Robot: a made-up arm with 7 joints. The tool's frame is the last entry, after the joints. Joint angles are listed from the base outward. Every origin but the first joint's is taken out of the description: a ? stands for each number. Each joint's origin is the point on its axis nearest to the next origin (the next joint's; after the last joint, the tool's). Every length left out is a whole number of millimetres.
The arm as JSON. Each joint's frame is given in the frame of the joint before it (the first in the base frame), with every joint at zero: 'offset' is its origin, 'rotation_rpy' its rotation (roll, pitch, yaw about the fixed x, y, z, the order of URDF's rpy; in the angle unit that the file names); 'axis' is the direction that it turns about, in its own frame. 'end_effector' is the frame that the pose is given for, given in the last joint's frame.
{
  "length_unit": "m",
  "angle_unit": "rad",
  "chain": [
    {
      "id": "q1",
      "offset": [
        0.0,
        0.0,
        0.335
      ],
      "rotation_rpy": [
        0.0,
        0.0,
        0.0
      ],
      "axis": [
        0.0,
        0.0,
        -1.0
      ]
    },
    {
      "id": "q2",
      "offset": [
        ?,
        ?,
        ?
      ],
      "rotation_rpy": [
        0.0,
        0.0,
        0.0
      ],
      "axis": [
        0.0,
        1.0,
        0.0
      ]
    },
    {
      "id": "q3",
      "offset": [
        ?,
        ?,
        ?
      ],
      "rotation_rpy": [
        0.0,
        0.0,
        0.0
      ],
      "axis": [
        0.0,
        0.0,
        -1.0
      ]
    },
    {
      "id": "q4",
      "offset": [
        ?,
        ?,
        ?
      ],
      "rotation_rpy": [
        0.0,
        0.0,
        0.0
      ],
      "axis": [
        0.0,
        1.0,
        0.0
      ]
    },
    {
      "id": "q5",
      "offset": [
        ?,
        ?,
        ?
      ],
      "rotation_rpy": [
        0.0,
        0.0,
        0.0
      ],
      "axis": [
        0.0,
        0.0,
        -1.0
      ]
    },
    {
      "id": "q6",
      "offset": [
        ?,
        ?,
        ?
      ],
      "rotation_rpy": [
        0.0,
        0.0,
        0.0
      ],
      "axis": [
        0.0,
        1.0,
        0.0
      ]
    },
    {
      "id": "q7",
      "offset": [
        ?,
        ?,
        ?
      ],
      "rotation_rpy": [
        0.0,
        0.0,
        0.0
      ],
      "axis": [
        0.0,
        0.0,
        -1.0
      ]
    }
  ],
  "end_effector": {
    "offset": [
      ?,
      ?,
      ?
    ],
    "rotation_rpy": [
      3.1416,
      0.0,
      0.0
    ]
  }
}
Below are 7 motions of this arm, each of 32 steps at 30 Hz.
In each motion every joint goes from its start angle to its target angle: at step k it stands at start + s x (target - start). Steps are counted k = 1, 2, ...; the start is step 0. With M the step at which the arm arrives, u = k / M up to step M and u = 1 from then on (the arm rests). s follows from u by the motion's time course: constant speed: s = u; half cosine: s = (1 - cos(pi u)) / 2; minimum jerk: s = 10 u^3 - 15 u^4 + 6 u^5.
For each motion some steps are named. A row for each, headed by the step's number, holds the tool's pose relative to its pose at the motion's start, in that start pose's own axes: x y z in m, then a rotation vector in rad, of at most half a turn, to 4 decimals.
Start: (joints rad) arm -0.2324 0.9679 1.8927 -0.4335 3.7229 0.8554 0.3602
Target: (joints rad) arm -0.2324 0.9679 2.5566 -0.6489 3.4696 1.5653 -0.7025
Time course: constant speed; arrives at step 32
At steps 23, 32:
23: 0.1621 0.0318 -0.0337 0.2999 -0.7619 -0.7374
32: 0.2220 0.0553 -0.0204 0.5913 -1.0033 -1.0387

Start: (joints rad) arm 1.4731 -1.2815 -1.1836 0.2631 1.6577 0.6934 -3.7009
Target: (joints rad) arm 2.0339 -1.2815 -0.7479 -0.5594 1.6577 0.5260 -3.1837
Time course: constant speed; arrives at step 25
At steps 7, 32:
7: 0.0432 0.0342 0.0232 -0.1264 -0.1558 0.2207
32: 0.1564 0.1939 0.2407 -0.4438 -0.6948 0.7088

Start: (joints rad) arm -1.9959 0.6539 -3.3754 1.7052 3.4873 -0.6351 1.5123
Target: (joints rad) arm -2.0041 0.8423 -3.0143 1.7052 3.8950 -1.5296 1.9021
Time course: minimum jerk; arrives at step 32
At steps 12, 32:
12: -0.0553 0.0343 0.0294 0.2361 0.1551 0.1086
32: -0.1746 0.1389 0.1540 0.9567 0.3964 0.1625

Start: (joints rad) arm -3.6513 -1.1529 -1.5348 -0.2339 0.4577 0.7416 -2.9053
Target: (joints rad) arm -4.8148 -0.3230 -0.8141 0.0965 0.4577 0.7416 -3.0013
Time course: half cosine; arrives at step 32
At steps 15, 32:
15: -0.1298 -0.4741 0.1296 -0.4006 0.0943 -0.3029
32: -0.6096 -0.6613 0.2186 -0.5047 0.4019 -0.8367

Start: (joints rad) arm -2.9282 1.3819 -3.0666 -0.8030 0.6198 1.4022 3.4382
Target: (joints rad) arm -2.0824 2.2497 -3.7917 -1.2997 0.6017 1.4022 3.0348
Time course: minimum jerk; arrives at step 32
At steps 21, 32:
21: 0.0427 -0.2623 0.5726 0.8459 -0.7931 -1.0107
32: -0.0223 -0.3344 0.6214 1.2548 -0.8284 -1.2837

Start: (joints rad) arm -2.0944 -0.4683 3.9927 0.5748 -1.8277 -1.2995 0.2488
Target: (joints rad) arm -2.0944 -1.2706 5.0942 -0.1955 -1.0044 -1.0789 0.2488
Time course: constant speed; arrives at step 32
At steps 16, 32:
16: 0.1114 0.0049 0.2406 -1.0891 0.0171 0.1525
32: 0.1316 0.2849 0.6488 -2.2180 -0.2000 0.1060

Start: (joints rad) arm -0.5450 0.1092 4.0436 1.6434 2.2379 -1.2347 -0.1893
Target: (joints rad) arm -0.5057 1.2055 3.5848 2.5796 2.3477 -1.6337 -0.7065
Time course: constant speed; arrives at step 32
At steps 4, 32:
4: -0.0437 -0.0309 0.0223 0.0567 0.1345 -0.0719
32: -0.3739 -0.3178 0.0708 -0.0929 0.9281 -0.0930

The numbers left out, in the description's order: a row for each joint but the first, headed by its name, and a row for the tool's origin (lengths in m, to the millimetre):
q2: 0.0 -0.016 0.0
q3: 0.0 0.0 0.493
q4: 0.0 -0.015 0.0
q5: 0.0 0.0 0.405
q6: 0.0 0.0 0.0
q7: 0.0 0.0 0.101
tool: 0.0 0.0 0.0

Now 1 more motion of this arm.
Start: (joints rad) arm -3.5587 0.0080 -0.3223 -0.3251 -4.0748 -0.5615 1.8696
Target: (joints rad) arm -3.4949 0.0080 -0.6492 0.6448 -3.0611 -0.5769 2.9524
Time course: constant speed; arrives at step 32
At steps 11, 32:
11: -0.1053 0.1384 -0.0147 0.3716 0.1915 0.4543
32: -0.1735 0.4340 0.0741 1.2051 -0.2648 1.3148

